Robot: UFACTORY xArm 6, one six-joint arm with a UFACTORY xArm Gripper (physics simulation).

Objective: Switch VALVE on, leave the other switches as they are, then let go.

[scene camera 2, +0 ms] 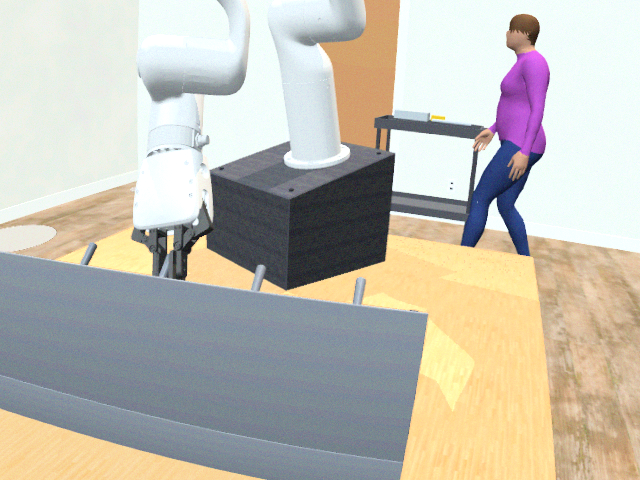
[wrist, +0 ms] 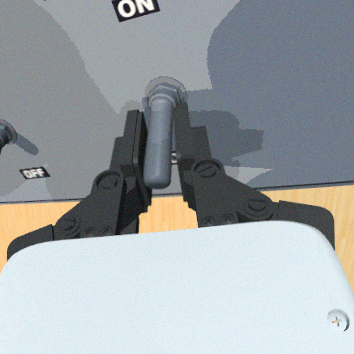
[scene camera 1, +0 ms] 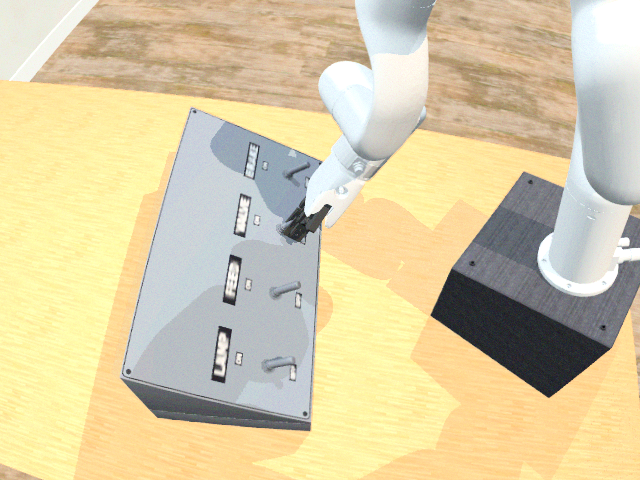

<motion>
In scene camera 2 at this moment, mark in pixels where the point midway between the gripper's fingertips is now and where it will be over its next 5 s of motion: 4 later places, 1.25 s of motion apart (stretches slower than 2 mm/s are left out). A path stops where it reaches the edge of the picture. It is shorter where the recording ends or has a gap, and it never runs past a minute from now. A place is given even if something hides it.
My gripper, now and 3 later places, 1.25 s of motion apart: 169, 284; 172, 272; 159, 273; 162, 225
</motion>
